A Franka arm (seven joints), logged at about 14 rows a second.
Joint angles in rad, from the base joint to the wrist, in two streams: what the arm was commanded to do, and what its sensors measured. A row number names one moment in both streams.
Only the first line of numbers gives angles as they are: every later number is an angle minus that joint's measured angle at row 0.
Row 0, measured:
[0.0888 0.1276 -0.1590 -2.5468 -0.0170 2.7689 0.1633]
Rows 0 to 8, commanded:
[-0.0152 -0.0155 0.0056 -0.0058 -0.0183 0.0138 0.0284]
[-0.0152 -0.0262 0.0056 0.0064 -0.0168 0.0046 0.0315]
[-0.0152 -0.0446 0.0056 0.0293 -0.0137 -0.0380 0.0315]
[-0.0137 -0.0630 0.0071 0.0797 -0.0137 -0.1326 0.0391]
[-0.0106 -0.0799 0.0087 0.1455 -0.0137 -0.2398 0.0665]
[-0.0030 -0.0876 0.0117 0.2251 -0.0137 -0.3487 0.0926]
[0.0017 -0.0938 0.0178 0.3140 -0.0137 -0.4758 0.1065]
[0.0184 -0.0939 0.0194 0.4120 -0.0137 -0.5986 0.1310]
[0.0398 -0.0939 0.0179 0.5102 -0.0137 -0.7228 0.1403]
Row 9, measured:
[0.0078 -0.0872 0.0148 0.3382 -0.0004 -0.5162 0.0855]
